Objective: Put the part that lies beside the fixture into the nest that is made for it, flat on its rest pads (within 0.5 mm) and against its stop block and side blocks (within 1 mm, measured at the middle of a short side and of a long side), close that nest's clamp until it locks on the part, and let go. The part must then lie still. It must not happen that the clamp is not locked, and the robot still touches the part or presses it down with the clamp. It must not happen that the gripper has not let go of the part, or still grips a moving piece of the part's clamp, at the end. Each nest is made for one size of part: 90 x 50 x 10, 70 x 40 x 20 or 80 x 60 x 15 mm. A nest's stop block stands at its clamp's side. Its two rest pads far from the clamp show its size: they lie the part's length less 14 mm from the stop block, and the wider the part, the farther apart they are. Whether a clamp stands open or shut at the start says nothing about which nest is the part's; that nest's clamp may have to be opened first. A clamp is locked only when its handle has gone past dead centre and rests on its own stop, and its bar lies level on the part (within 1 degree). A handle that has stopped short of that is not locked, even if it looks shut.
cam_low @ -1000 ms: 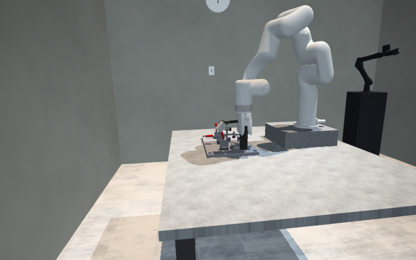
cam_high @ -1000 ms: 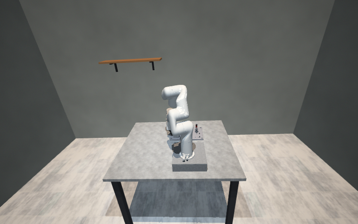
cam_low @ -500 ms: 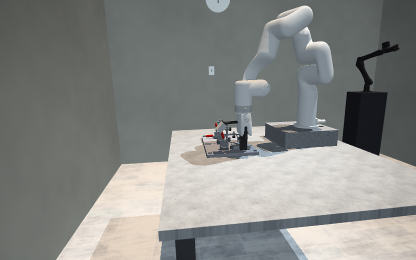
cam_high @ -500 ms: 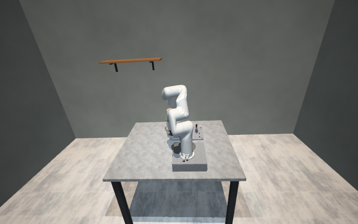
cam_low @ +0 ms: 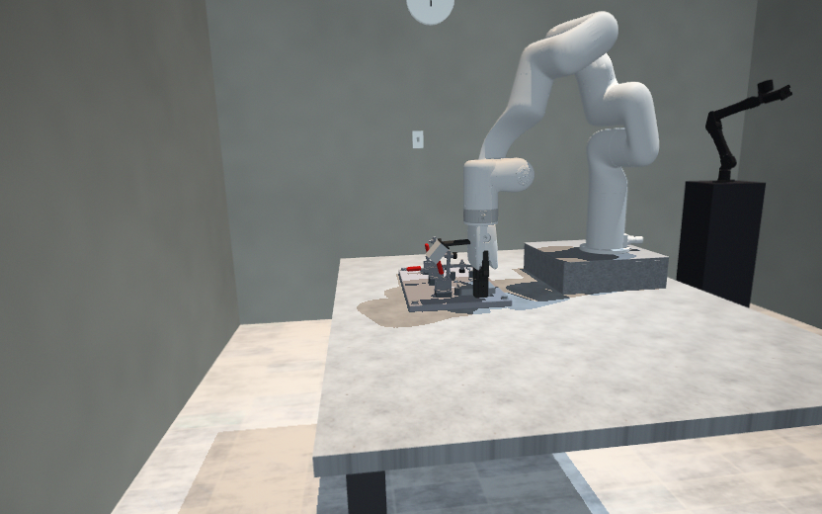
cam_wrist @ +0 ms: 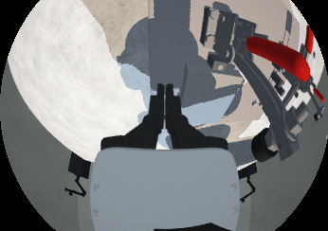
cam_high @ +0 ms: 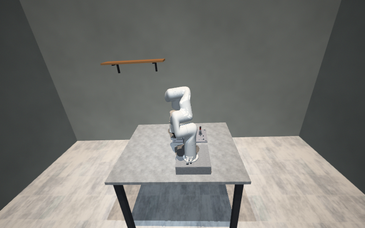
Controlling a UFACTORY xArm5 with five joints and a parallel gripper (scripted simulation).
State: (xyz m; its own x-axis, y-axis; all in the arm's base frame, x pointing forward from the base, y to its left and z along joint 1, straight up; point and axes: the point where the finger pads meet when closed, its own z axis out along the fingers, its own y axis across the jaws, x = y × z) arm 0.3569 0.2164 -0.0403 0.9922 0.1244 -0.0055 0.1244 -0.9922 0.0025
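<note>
My hand is 50 mm to the left of the grey block part, 10 mm short of it and 10 mm above it. From my hand the other things lie so: grey fixture plate 150 mm to the right, 70 mm ahead, 30 mm below.
</note>
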